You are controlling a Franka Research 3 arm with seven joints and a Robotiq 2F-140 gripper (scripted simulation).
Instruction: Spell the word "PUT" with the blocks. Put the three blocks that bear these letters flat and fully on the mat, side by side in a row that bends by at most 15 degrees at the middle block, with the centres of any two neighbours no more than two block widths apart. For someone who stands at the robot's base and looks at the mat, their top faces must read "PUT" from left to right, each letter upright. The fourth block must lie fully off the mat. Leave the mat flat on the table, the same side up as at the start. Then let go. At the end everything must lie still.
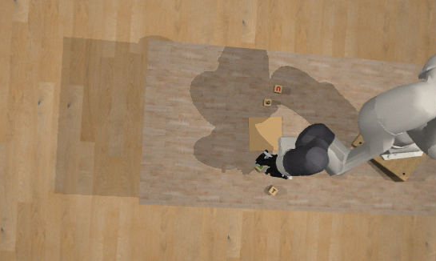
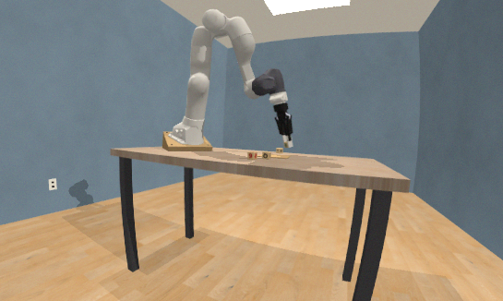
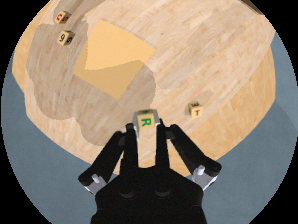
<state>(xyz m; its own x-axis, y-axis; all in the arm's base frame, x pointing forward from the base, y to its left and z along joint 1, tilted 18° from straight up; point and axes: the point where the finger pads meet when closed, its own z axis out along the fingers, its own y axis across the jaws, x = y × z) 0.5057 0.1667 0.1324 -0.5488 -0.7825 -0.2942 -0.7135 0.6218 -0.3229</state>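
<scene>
My hand is 70 mm past the T block, 100 mm to the right of it and 60 mm above it. Round my hand: green P block (20 mm below); then block marked 6 (30 mm behind, 260 mm to the right, 60 mm below); then tan mat (30 mm behind, 130 mm to the right, 70 mm below).
</scene>
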